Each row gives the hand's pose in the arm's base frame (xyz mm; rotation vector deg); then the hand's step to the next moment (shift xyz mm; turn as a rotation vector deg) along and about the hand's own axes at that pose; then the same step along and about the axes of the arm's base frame.
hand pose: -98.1 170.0 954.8 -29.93 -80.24 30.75
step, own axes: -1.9 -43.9 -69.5 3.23 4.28 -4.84
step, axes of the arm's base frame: 70.8 -37.0 19.4 4.93 5.23 -0.70
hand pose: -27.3 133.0 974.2 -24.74 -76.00 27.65
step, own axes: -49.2 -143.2 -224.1 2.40 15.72 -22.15
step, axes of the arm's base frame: 223.9 -151.6 -2.8 20.77 13.77 -11.06
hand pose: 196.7 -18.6 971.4 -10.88 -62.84 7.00
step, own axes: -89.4 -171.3 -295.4 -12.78 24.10 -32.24
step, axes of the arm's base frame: 223.8 -211.8 -172.1 22.87 18.12 -30.53
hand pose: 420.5 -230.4 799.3 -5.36 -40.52 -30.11
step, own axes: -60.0 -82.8 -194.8 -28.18 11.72 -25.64
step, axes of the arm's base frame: 37.2 -95.9 -194.5 3.07 15.67 -36.52
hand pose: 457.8 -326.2 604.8 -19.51 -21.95 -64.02
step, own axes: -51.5 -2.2 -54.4 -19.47 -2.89 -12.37
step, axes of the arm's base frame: -15.0 15.8 -71.7 -8.59 8.84 -19.71
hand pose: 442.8 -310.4 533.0 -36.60 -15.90 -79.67
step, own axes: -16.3 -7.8 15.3 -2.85 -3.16 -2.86
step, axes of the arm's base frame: -7.7 21.7 5.5 -4.09 0.57 -3.03
